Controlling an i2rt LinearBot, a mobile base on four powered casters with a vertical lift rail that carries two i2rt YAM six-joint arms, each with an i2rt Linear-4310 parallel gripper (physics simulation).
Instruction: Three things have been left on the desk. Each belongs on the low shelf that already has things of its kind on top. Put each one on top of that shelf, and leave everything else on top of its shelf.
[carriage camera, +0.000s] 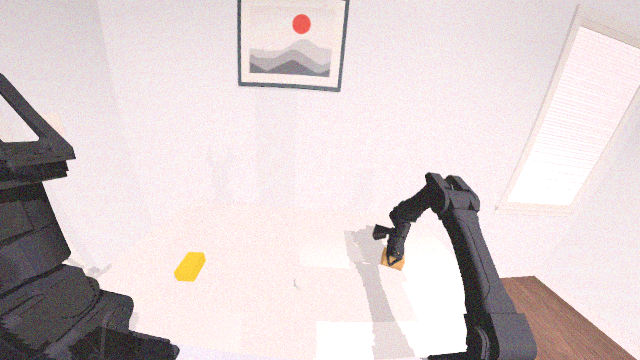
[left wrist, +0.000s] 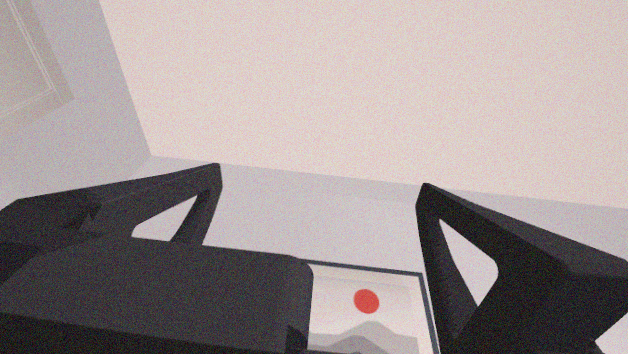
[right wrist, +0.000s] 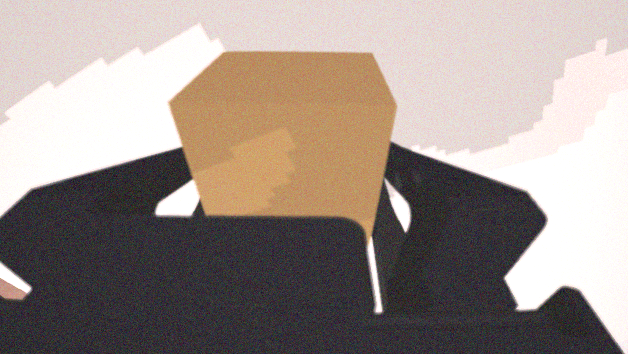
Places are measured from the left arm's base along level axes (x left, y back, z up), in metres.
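Where they show: left gripper, fingertip midpoint: (left wrist: 319, 184); right gripper, fingertip midpoint: (carriage camera: 389, 260) (right wrist: 297, 144); left arm's base, link origin: (carriage camera: 119, 359).
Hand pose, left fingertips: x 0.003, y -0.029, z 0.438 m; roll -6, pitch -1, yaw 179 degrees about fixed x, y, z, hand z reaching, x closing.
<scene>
Each offset is from my left fingertips to the centre of the thing. Level surfaces: height alone.
An orange-tan block @(dx -0.692, dy -0.412, dz -0.581 m) (carriage camera: 399, 265) (right wrist: 300, 80) is at the right part of the pale desk @(dz -0.606 m) (carriage camera: 240, 305). My right gripper (carriage camera: 393, 261) (right wrist: 297, 144) is shut on it, one finger against each side; whether the block touches the desk is hard to tell. A yellow block @(dx +0.119, dy -0.295, dz -0.584 m) (carriage camera: 190, 266) lies on the desk at the left. A very pale small thing @(dx -0.311, dy -0.286, dz -0.594 m) (carriage camera: 296, 283) shows faintly between them; its shape is washed out. My left gripper (left wrist: 319, 184) is open and empty, raised high at the left of the carriage view, away from the desk things. The low shelves do not show.
A framed picture (carriage camera: 294, 86) (left wrist: 367, 301) hangs on the wall behind the desk. A window with blinds (carriage camera: 570, 120) is at the right. Wooden floor @(dz -1.326 m) (carriage camera: 555, 320) shows beyond the desk's right edge. The right arm (carriage camera: 475, 255) reaches over the right side.
</scene>
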